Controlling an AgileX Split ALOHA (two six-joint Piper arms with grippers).
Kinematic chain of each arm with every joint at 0, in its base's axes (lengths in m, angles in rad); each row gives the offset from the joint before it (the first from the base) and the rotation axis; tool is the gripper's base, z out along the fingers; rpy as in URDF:
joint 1: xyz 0 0 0.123 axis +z
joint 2: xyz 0 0 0 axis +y
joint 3: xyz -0.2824 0 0.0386 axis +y
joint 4: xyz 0.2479 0 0.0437 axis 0.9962 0 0.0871
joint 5: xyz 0 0 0 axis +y
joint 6: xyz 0.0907 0 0.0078 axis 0.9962 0 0.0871
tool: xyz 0 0 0 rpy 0 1.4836 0
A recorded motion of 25 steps. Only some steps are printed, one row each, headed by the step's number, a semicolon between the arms.
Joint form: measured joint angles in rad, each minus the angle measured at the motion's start. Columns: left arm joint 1, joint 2, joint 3, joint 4, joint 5, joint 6; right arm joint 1, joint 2, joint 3, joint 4, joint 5, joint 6.
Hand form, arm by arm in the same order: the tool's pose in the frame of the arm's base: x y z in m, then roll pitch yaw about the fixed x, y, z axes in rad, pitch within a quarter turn. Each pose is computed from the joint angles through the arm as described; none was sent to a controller.
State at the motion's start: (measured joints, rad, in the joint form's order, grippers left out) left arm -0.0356 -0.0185 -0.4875 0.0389 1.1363 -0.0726; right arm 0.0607 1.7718 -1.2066 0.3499 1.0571 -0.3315
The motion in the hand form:
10: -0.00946 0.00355 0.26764 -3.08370 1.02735 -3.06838; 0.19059 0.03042 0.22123 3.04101 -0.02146 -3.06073
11: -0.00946 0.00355 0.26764 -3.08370 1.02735 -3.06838; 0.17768 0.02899 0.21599 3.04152 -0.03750 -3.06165
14: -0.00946 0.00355 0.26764 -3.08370 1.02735 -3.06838; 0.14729 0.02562 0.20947 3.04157 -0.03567 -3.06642
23: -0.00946 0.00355 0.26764 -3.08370 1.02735 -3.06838; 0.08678 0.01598 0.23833 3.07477 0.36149 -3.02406
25: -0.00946 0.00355 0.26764 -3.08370 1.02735 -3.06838; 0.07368 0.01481 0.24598 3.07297 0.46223 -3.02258
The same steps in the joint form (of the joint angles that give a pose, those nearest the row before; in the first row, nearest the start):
10: 0.0000 0.0000 0.0000 0.0000 0.0000 0.0000; 0.0499 -0.4745 0.4646 -0.2376 0.0666 0.3127
11: 0.0000 0.0000 0.0000 0.0000 0.0000 0.0000; 0.0499 -0.5101 0.5161 -0.2377 0.0666 0.3136
14: 0.0000 0.0000 0.0000 0.0000 0.0000 0.0000; 0.0499 -0.6222 0.6250 -0.2376 0.0675 0.3185
23: 0.0000 0.0000 0.0000 0.0000 0.0000 0.0000; 0.0499 -1.0930 0.7302 -0.2720 0.0388 0.2893
25: 0.0000 0.0000 0.0000 0.0000 0.0000 0.0000; 0.0499 -1.1994 0.7335 -0.2686 0.0413 0.2869

